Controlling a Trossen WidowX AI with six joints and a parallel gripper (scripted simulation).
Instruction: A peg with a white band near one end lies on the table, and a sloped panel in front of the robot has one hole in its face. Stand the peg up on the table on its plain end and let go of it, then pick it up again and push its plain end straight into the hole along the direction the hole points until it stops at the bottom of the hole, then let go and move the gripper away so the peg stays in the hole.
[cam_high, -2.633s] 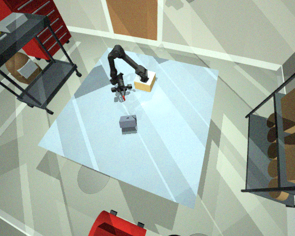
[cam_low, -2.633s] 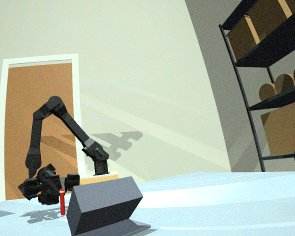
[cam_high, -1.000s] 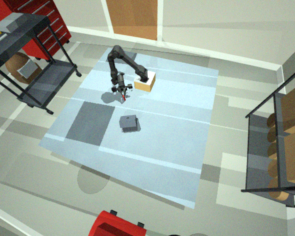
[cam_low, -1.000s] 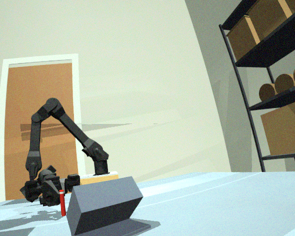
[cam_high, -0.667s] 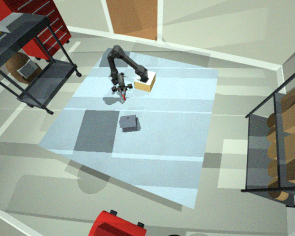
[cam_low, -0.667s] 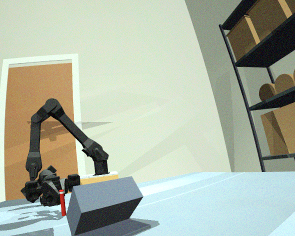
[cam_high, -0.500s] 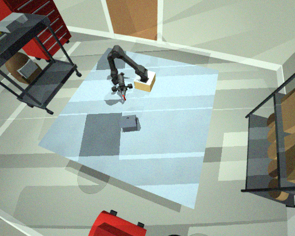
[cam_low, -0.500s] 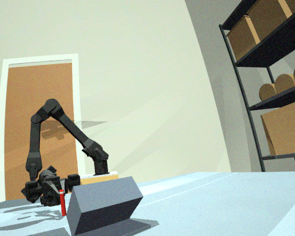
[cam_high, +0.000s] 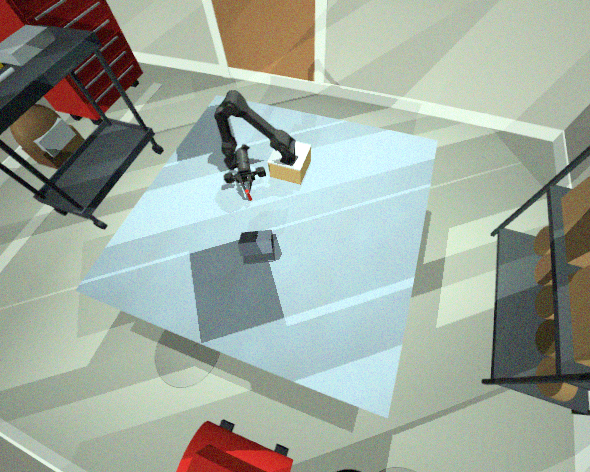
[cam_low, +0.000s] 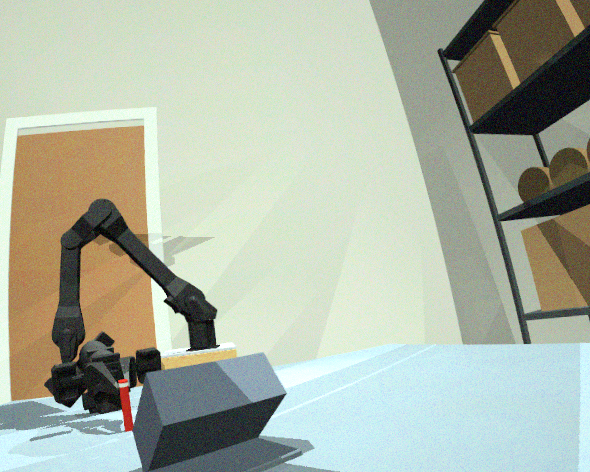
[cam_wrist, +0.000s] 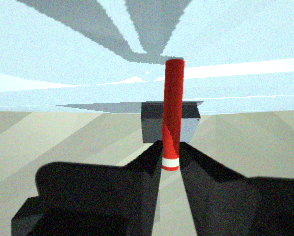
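The red peg lies 10 mm below my gripper tip. Round my gripper tip: grey sloped panel (190 mm ahead, 160 mm to the left, 10 mm below).
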